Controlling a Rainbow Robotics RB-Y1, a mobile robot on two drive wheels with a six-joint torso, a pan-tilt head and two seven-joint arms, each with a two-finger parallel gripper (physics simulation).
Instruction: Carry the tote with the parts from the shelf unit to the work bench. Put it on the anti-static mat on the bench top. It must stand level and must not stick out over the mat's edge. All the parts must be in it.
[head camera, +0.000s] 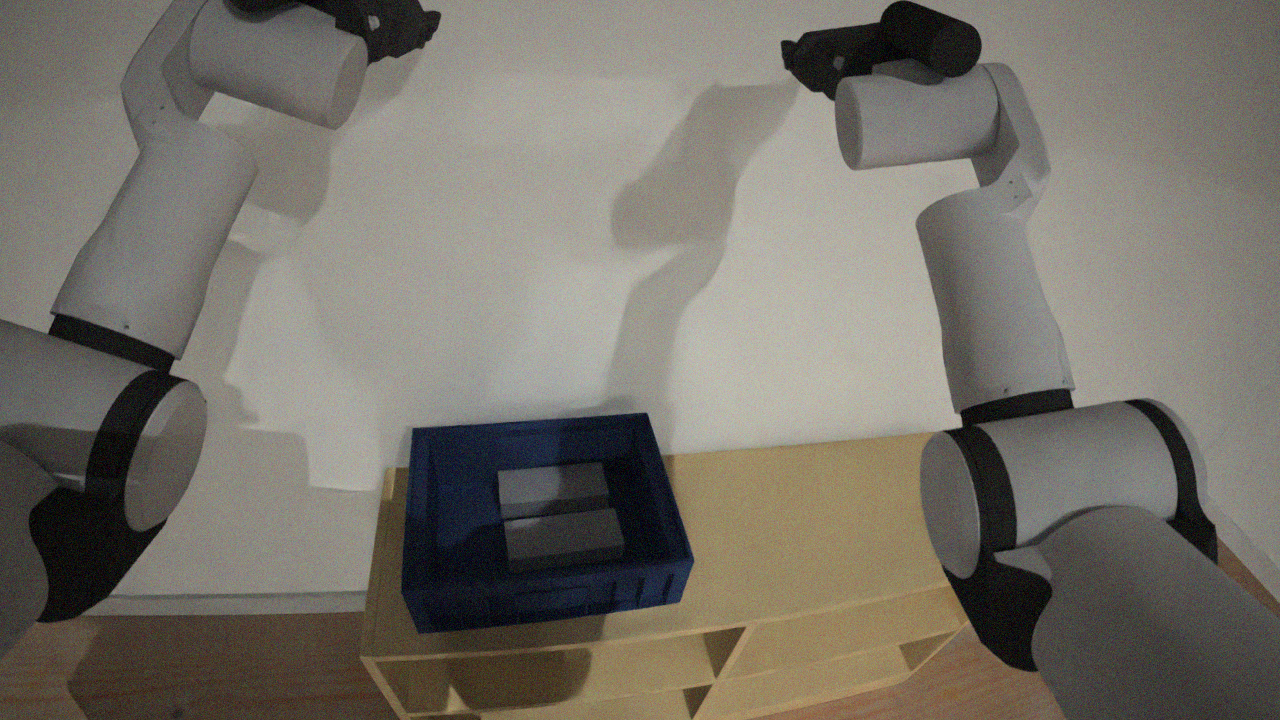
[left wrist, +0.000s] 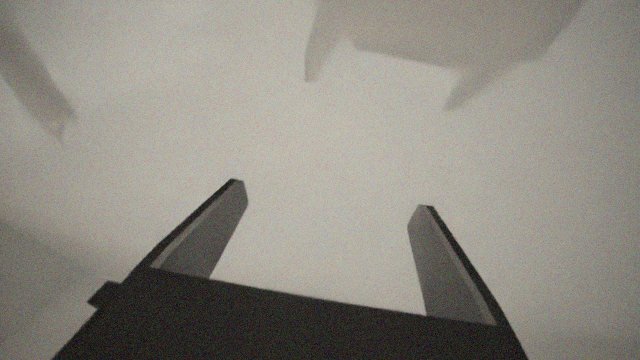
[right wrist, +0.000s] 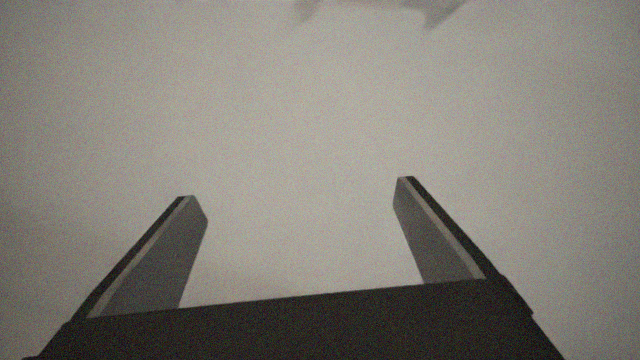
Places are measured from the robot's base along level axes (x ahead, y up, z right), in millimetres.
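Pixels of known places: left gripper, between the fingertips: (head camera: 387, 2) (left wrist: 327, 203); right gripper, between the fingertips: (head camera: 834, 42) (right wrist: 299, 199).
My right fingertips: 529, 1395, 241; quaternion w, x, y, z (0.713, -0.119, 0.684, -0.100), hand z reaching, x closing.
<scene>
Ahead of a thing's pixels: the offset from my right fingertips to its middle, as dx, dy, dz. "pt": to the spot under its first point. Level surfaces: height alone.
A blue tote {-106, -711, -293} (head camera: 546, 600) stands upright on the left part of the top of the wooden shelf unit (head camera: 805, 519). Two grey block-shaped parts {pt -30, -727, -279} (head camera: 553, 488) {pt -131, -727, -255} (head camera: 563, 539) lie side by side in it. My left gripper (head camera: 433, 26) (left wrist: 327, 203) is raised well above the tote, at the upper left of the head view, open and empty. My right gripper (head camera: 787, 55) (right wrist: 299, 199) is raised at the upper right of the head view, open and empty. Both wrist views look at the pale wall. The work bench and the anti-static mat do not show in these views.
A pale wall (head camera: 501, 250) stands close behind the shelf unit. The shelf unit has open compartments at its front. Wooden floor {dy -1395} (head camera: 268, 662) shows at the lower left. The robot's arms flank the shelf unit, and the right arm's elbow covers the unit's right end in the head view.
</scene>
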